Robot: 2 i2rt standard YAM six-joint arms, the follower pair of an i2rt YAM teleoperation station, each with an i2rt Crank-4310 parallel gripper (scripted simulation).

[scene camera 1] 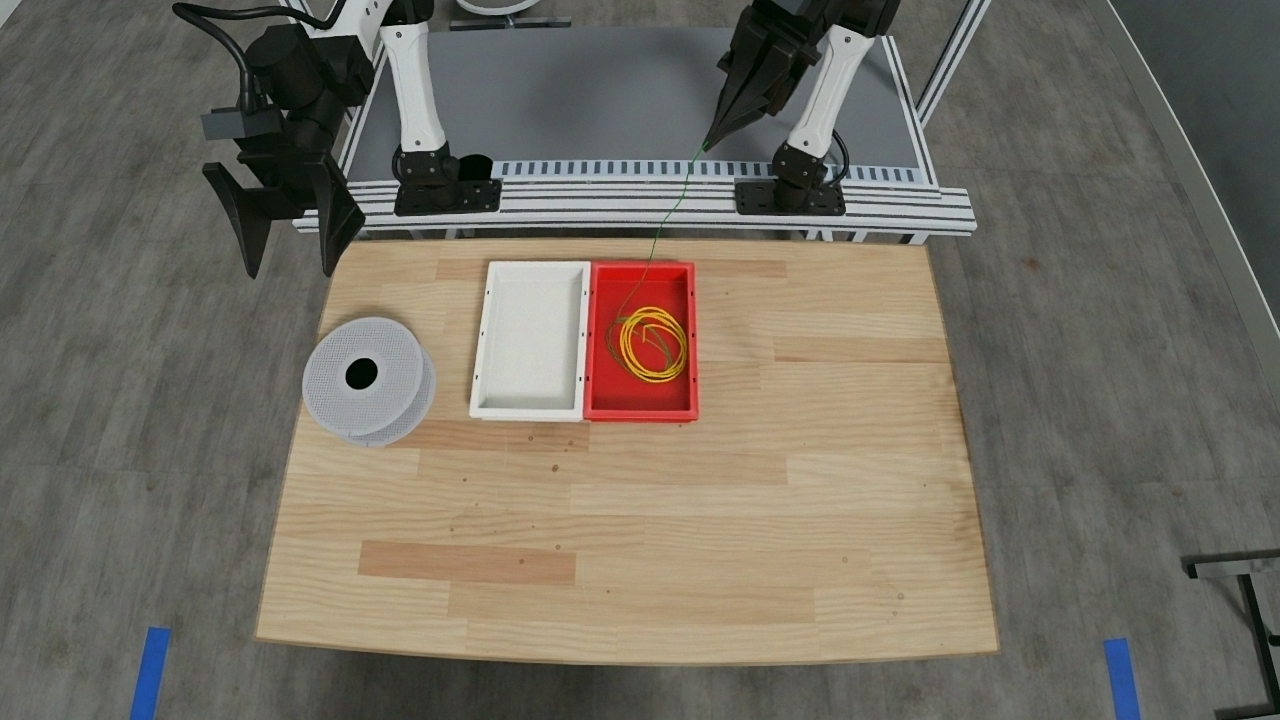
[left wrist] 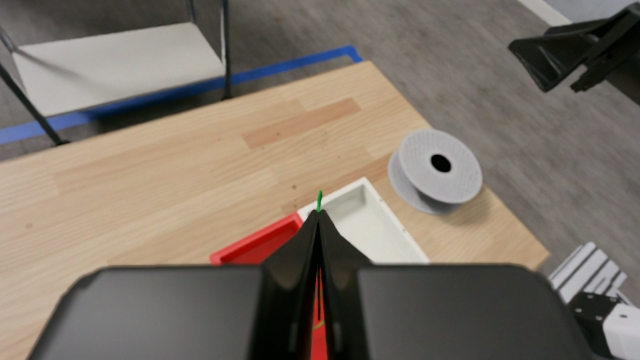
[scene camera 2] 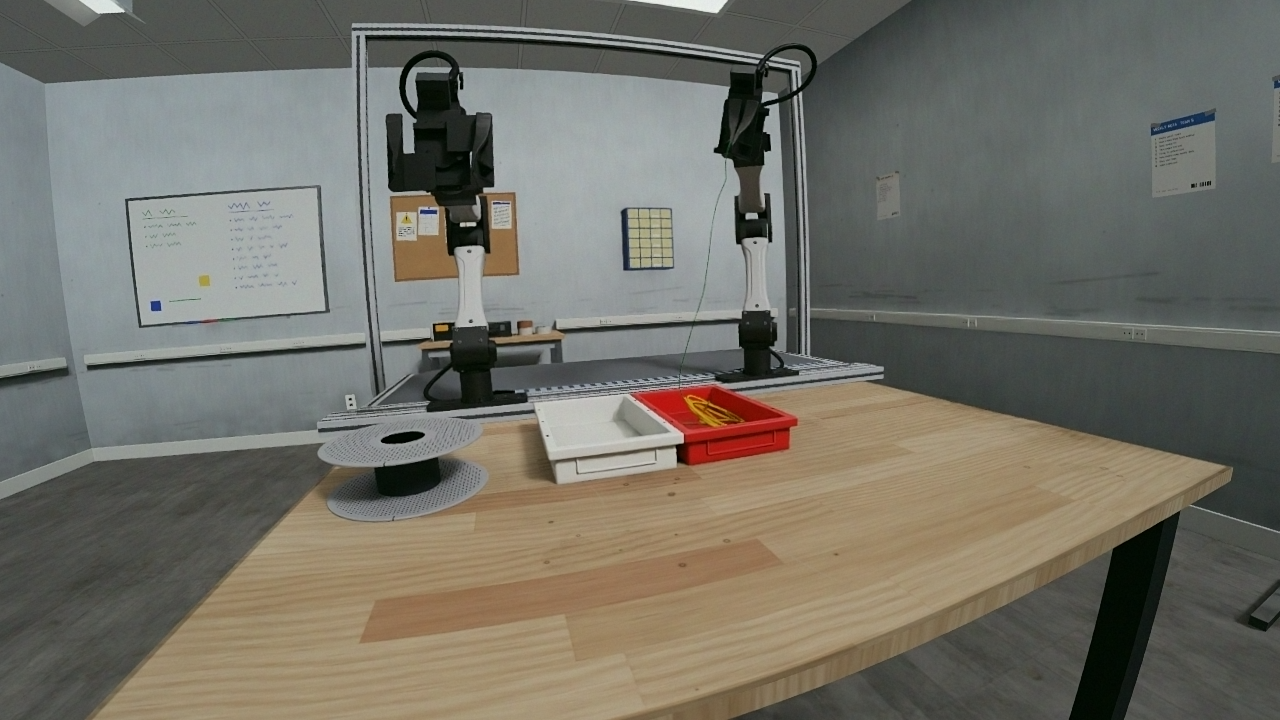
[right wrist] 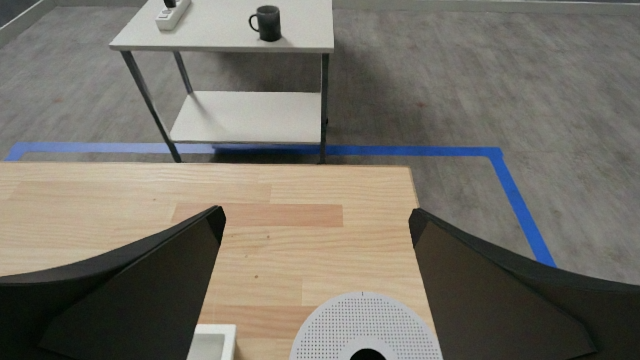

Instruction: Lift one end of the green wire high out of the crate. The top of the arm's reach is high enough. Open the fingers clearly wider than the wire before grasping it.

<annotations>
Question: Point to a grey spool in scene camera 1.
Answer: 362, 376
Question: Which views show my right gripper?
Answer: Scene camera 1, the left wrist view, scene camera 2 and the right wrist view: all of them.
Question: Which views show my left gripper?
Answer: Scene camera 1, the left wrist view and scene camera 2 only.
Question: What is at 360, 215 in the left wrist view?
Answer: A white crate.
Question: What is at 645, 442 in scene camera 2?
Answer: A white crate.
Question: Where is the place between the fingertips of my left gripper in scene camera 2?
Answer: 730, 148
</annotations>
